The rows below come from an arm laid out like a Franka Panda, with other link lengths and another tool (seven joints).
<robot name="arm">
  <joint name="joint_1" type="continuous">
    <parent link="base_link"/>
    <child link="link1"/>
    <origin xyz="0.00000 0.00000 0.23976" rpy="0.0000 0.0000 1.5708"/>
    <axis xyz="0 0 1"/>
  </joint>
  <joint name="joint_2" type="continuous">
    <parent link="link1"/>
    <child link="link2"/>
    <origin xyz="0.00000 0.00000 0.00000" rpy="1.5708 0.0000 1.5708"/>
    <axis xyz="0 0 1"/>
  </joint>
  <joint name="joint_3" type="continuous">
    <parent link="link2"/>
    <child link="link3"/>
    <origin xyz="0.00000 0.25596 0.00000" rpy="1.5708 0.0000 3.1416"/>
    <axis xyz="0 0 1"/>
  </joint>
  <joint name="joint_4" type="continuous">
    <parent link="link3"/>
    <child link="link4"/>
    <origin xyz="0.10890 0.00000 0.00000" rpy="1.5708 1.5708 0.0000"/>
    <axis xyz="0 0 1"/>
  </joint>
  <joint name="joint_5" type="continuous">
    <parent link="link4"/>
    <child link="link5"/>
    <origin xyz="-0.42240 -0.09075 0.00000" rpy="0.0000 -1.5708 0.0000"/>
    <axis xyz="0 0 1"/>
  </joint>
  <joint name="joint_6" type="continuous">
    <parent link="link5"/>
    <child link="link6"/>
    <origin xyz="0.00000 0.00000 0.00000" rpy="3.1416 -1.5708 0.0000"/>
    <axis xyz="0 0 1"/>
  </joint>
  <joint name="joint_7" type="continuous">
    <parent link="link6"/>
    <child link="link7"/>
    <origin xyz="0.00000 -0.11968 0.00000" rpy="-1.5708 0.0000 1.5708"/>
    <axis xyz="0 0 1"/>
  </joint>
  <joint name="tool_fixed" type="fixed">
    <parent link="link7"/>
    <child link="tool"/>
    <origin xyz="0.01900 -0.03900 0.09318" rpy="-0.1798 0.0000 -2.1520"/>
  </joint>
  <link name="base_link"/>
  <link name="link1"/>
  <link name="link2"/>
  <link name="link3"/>
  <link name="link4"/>
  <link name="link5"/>
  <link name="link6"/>
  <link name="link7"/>
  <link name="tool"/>
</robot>
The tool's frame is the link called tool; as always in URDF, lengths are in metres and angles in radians. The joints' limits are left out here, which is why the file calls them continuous.
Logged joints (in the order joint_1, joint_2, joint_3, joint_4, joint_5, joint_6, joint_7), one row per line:
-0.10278 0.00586 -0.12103 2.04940 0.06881 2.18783 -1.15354
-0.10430 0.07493 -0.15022 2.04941 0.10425 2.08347 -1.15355
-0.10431 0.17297 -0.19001 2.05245 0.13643 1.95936 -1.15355
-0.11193 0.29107 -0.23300 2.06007 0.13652 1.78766 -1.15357
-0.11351 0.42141 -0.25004 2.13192 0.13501 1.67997 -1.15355
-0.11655 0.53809 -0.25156 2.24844 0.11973 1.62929 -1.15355
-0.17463 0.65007 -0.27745 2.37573 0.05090 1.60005 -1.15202
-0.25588 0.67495 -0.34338 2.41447 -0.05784 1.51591 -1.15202
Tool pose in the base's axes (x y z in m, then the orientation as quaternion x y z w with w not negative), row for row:
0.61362 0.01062 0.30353 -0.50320 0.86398 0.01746 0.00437
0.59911 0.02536 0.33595 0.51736 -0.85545 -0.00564 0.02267
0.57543 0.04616 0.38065 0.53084 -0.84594 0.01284 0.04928
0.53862 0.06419 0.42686 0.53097 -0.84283 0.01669 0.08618
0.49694 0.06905 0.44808 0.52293 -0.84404 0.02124 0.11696
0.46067 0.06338 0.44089 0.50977 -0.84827 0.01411 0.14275
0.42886 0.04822 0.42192 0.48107 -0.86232 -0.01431 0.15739
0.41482 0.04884 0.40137 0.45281 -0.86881 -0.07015 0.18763
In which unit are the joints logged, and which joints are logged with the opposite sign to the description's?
The joints are logged in radians. Opposite sign: joint_2, joint_3, joint_4, joint_5, joint_7.
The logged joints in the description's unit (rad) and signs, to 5 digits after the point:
-0.10278 -0.00586 0.12103 -2.04940 -0.06881 2.18783 1.15354
-0.10430 -0.07493 0.15022 -2.04941 -0.10425 2.08347 1.15355
-0.10431 -0.17297 0.19001 -2.05245 -0.13643 1.95936 1.15355
-0.11193 -0.29107 0.23300 -2.06007 -0.13652 1.78766 1.15357
-0.11351 -0.42141 0.25004 -2.13192 -0.13501 1.67997 1.15355
-0.11655 -0.53809 0.25156 -2.24844 -0.11973 1.62929 1.15355
-0.17463 -0.65007 0.27745 -2.37573 -0.05090 1.60005 1.15202
-0.25588 -0.67495 0.34338 -2.41447 0.05784 1.51591 1.15202

